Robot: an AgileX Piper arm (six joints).
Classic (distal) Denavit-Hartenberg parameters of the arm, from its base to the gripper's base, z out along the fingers. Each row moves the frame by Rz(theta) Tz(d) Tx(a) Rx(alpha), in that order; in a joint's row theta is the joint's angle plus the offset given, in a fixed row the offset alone. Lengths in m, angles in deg.
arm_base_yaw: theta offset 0; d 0.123; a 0; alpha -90
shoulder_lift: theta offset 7.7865; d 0; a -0.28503; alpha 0
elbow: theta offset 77.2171; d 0; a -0.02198; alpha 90
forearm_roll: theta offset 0; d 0.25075; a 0; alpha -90
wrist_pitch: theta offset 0; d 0; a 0; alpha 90
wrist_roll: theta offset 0; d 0.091; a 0; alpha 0
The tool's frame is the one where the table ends.
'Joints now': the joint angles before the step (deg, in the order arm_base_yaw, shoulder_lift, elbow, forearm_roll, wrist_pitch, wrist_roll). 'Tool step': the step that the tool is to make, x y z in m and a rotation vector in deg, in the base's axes. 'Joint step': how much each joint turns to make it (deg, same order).
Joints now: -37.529, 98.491, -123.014, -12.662, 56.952, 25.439
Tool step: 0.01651, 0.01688, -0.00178, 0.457, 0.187, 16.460
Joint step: 0.000, 0.230, -0.001, 17.761, -0.745, -17.016
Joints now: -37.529, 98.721, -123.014, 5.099, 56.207, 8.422
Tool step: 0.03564, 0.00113, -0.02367, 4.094, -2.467, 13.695
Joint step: 0.058, 4.584, -0.001, 17.818, -1.490, -12.948
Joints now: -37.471, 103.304, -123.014, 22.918, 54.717, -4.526
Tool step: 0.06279, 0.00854, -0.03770, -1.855, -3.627, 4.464
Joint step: 6.016, 7.221, -0.002, 2.636, -10.943, -4.125
